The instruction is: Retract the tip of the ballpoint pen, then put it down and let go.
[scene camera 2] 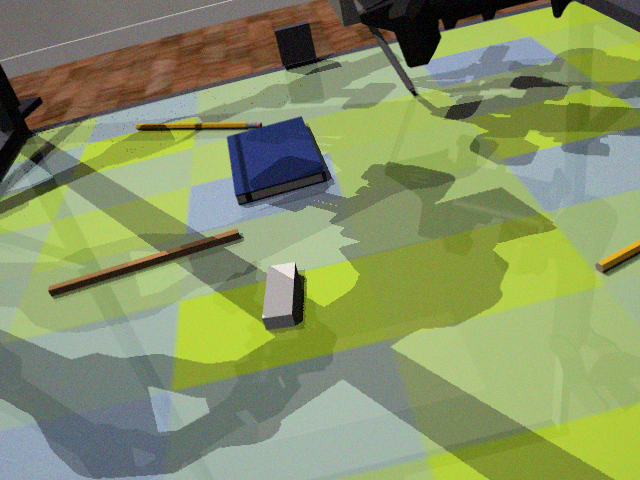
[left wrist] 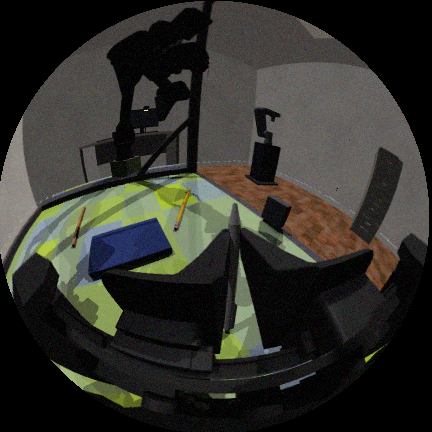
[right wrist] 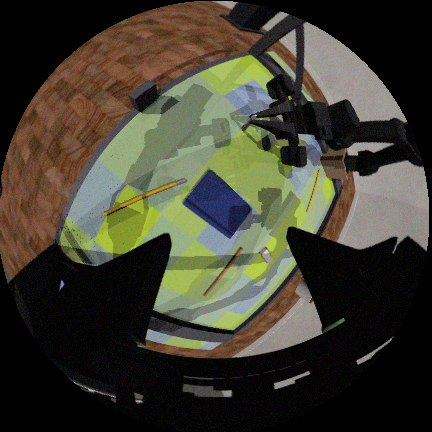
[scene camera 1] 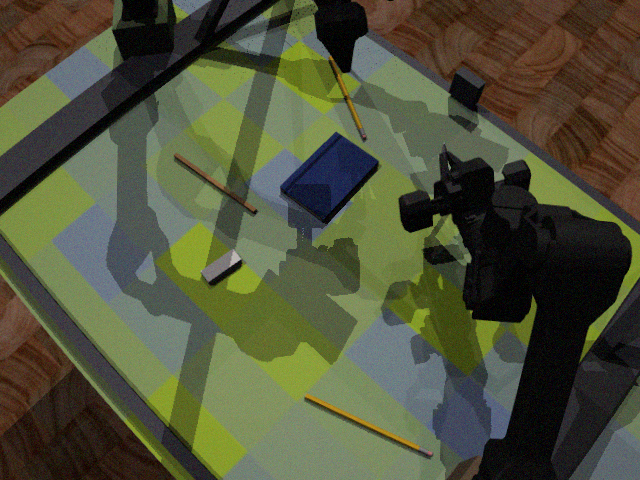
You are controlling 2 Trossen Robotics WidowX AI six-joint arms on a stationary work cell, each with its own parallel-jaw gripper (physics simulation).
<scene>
my right gripper: open, holds nothing
a brown pencil (scene camera 2: pixel 226 237): on the table
an eraser (scene camera 2: pixel 280 303): on the table
</scene>
